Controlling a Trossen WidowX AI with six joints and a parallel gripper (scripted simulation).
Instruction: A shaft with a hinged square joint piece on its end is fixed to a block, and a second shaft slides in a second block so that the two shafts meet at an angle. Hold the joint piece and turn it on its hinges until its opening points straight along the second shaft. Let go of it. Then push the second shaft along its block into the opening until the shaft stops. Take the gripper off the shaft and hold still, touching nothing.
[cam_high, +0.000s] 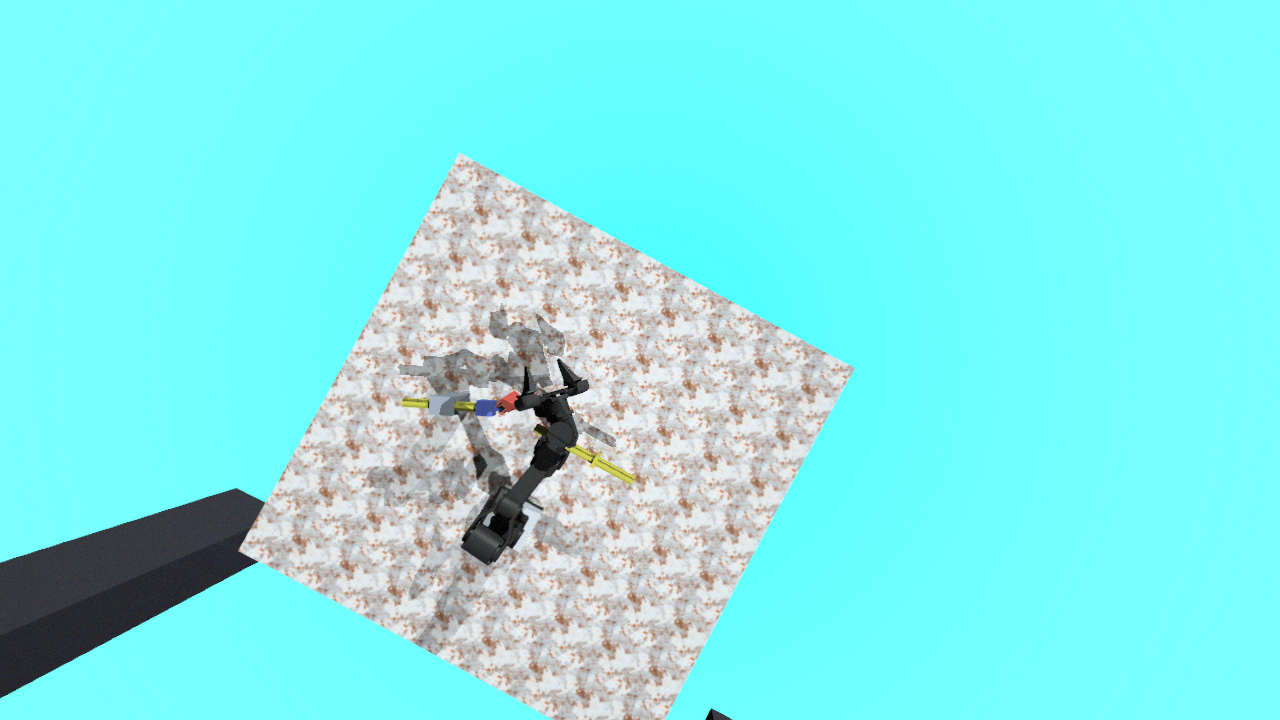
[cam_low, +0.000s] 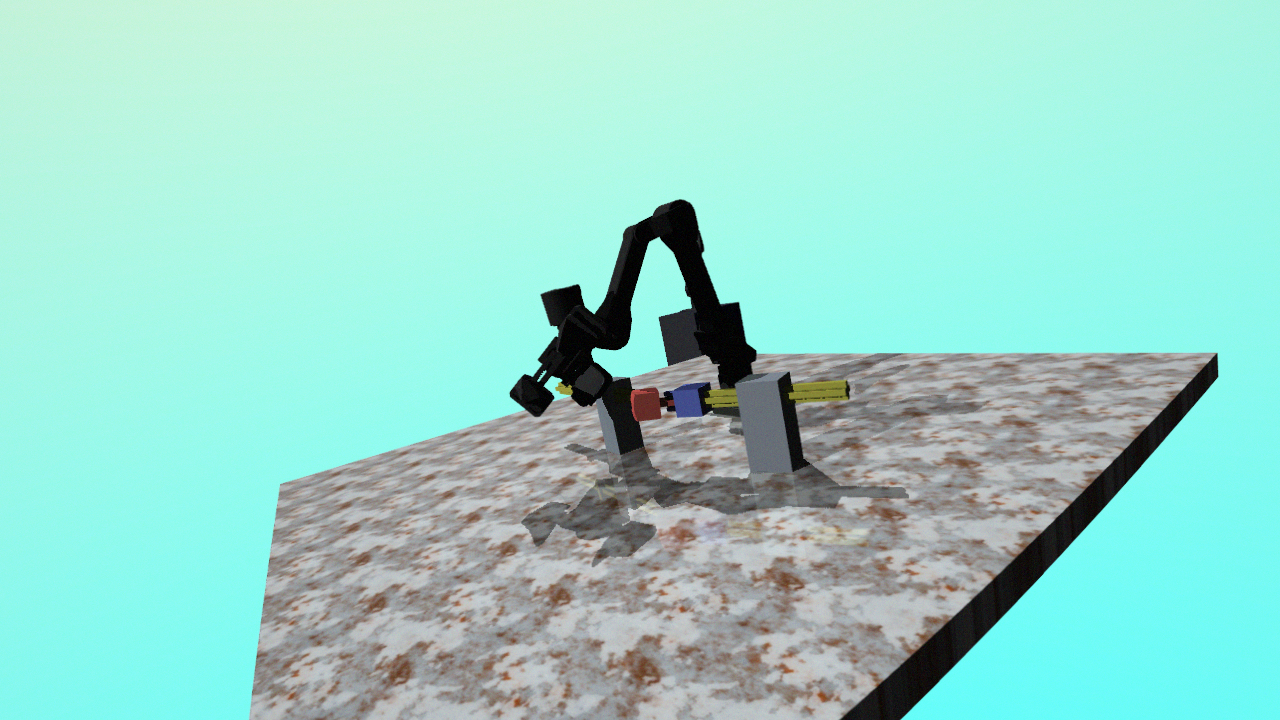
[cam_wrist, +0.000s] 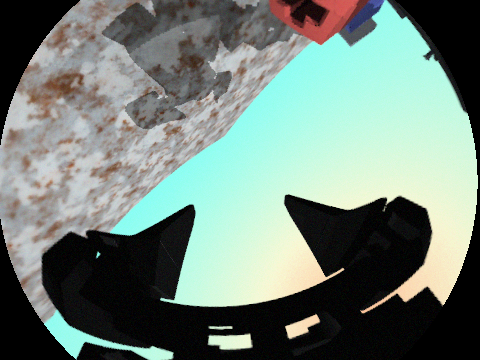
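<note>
Now: the red joint piece 14 cm behind my gripper tip, 4 cm to the left of it and 8 cm below it.
</note>
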